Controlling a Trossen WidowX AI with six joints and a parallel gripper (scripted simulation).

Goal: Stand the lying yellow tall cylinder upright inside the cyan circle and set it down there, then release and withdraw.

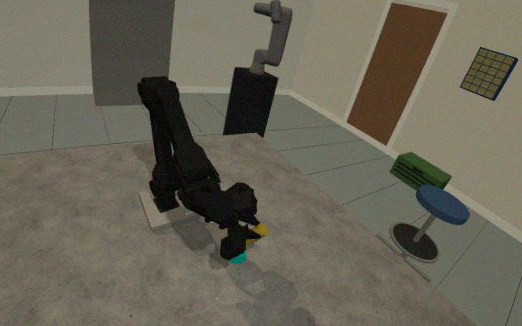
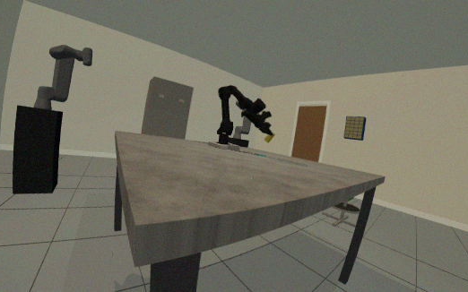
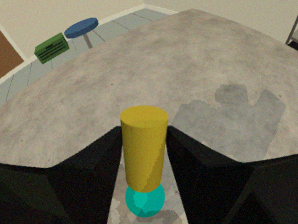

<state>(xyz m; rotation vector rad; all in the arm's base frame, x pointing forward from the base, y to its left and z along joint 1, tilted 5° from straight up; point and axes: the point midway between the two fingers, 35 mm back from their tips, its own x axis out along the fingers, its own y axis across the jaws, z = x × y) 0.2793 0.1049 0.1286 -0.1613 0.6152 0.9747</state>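
The cyan circle lies 140 mm below my gripper tip, 40 mm behind it and 20 mm to the right of it. From my gripper tip the other things lie so: yellow tall cylinder 20 mm below, 10 mm to the right, 10 mm behind.
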